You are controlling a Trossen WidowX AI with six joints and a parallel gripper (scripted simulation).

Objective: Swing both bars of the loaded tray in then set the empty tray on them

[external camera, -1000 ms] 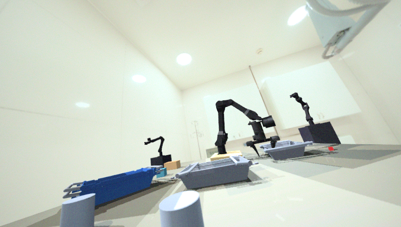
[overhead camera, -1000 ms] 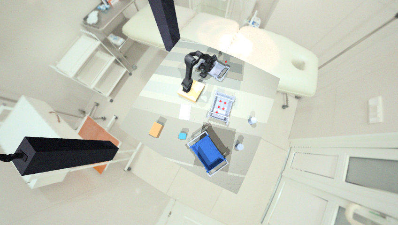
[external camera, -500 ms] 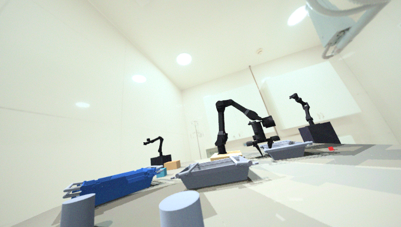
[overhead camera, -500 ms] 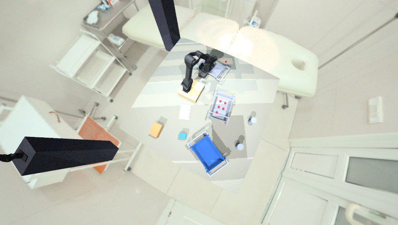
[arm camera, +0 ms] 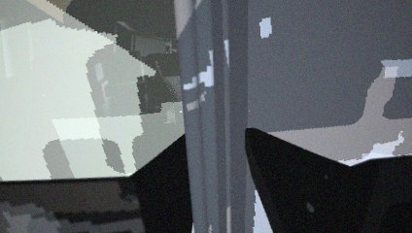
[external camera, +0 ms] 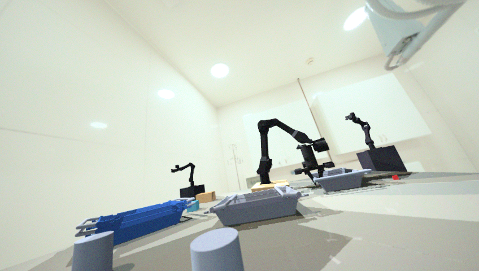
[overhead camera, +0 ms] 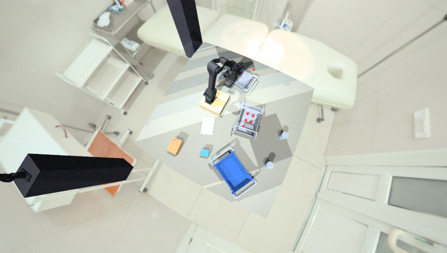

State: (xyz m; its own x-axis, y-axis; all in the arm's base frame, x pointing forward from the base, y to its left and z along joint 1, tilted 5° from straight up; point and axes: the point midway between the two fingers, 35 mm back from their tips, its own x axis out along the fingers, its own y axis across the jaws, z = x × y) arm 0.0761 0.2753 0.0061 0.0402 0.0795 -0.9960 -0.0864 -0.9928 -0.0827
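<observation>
My gripper tip is 70 mm to the right of the grey tray, 30 mm below it and 10 mm short of it. Round my gripper tip: cyan block: 670 mm to the right, 120 mm ahead, 10 mm above; white card: 460 mm to the right, 20 mm ahead, 10 mm below; red block: 260 mm to the left, 100 mm ahead.
</observation>
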